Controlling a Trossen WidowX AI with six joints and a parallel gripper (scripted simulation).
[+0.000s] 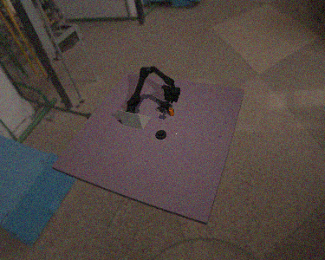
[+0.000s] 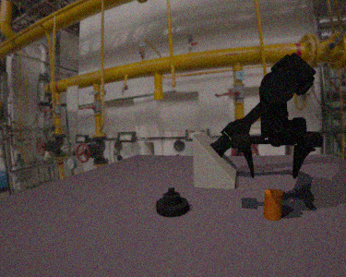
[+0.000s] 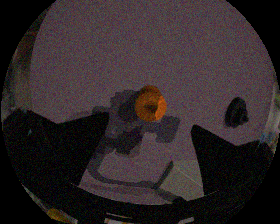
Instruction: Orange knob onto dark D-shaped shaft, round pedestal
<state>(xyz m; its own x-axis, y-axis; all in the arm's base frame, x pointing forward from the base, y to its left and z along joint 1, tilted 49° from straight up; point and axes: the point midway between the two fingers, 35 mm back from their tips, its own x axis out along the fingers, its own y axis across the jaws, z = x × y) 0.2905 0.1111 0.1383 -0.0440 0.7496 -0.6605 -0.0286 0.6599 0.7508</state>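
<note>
Right now the orange knob is 60 mm below my gripper tip. Round my gripper tip: pedestal 20 mm ahead, 240 mm to the right, 60 mm below.
</note>
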